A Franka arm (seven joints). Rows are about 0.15 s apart.
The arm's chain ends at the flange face. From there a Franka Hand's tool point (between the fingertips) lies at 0.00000 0.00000 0.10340 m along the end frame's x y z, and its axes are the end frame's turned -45 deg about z.
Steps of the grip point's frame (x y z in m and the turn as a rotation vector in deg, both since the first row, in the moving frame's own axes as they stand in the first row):
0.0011 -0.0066 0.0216 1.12 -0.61 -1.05
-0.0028 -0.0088 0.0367 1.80 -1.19 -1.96
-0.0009 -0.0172 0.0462 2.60 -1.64 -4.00
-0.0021 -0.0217 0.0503 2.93 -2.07 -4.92
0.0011 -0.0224 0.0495 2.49 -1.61 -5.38
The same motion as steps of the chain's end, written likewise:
-0.0017 -0.0048 0.0216 0.36 -1.22 -1.05
-0.0044 -0.0035 0.0368 0.43 -2.11 -1.96
-0.0074 -0.0105 0.0463 0.68 -3.00 -4.00
-0.0104 -0.0130 0.0505 0.61 -3.54 -4.92
-0.0098 -0.0157 0.0496 0.62 -2.90 -5.38

